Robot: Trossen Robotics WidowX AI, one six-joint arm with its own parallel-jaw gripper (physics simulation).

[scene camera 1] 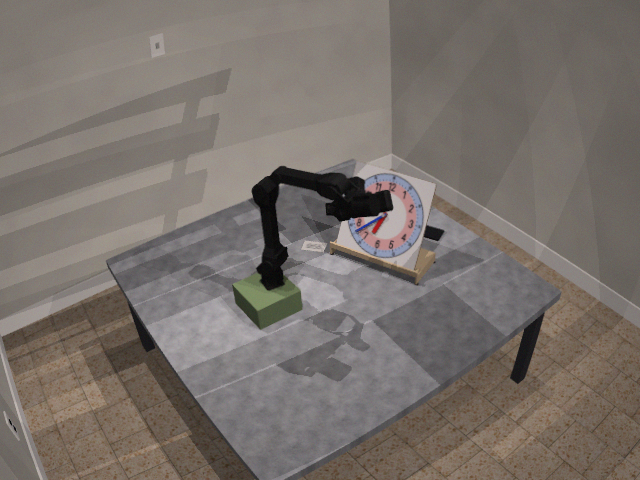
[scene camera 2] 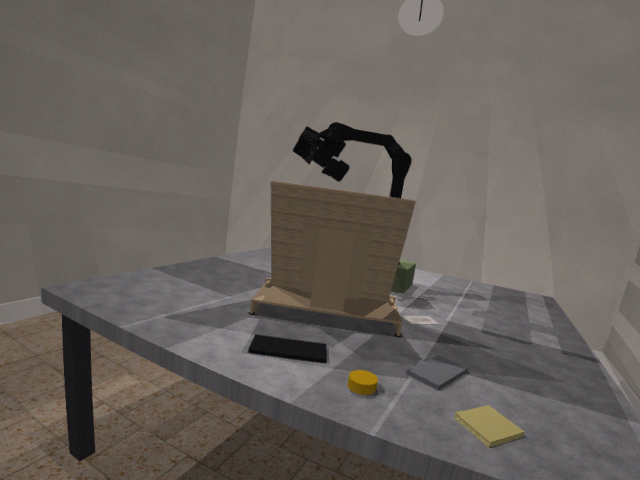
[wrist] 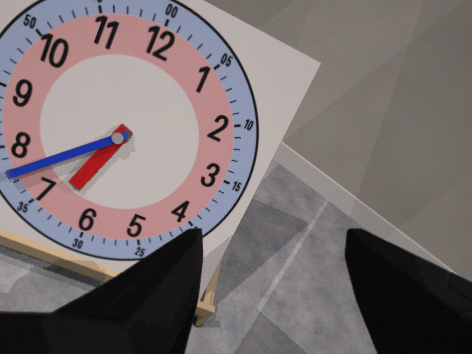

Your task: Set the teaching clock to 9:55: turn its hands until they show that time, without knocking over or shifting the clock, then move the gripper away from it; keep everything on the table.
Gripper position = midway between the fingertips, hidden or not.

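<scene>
There's a teaching clock [scene camera 2: 388, 218] [scene camera 1: 398, 240] [wrist: 209, 98], and you'd also see the gripper [scene camera 2: 316, 167] [wrist: 273, 242]. A black slab [scene camera 2: 263, 345] is resting on the table, though the wrist view does not show the slab, since it's hidden by the clock.
</scene>
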